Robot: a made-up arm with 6 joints. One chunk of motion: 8 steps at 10 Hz.
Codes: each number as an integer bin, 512 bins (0 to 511) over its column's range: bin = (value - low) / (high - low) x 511, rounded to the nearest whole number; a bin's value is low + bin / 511 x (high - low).
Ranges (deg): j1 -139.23..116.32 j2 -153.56..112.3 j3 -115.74..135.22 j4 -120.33..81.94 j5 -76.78..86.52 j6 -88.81..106
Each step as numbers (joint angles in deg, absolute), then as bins.
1 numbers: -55.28 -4.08 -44.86 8.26 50.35 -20.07
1 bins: 168 287 144 325 398 180
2 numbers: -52.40 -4.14 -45.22 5.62 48.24 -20.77
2 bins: 174 287 144 318 391 178
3 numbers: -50.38 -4.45 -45.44 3.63 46.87 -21.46
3 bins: 178 287 143 313 387 177
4 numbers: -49.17 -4.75 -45.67 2.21 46.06 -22.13
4 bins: 180 286 143 310 384 175
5 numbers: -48.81 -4.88 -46.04 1.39 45.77 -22.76
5 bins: 181 286 142 308 383 173
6 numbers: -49.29 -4.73 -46.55 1.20 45.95 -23.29
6 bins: 180 286 141 307 384 172
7 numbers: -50.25 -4.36 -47.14 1.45 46.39 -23.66
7 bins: 178 287 140 308 385 171
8 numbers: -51.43 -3.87 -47.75 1.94 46.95 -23.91
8 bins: 176 288 138 309 387 170
